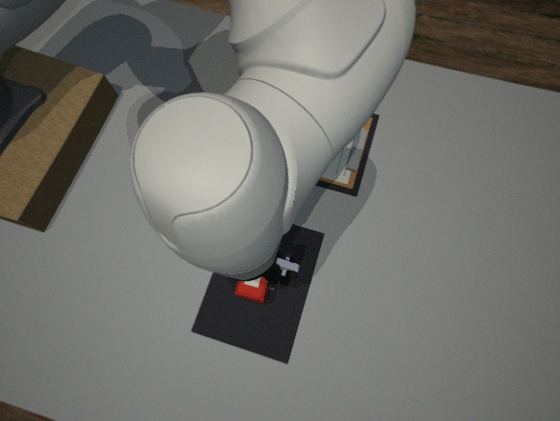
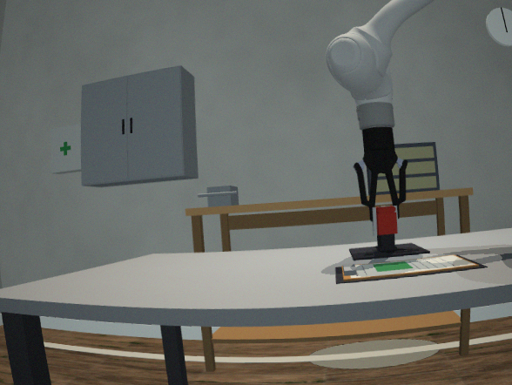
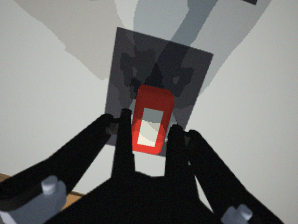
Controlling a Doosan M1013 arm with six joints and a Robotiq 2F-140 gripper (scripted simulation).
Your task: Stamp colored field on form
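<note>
The clipboard is 290 mm to the left of my hand, 70 mm below it and 20 mm behind it. From my hand the other things lie so: stamp 20 mm below; dark mat 70 mm below.
</note>
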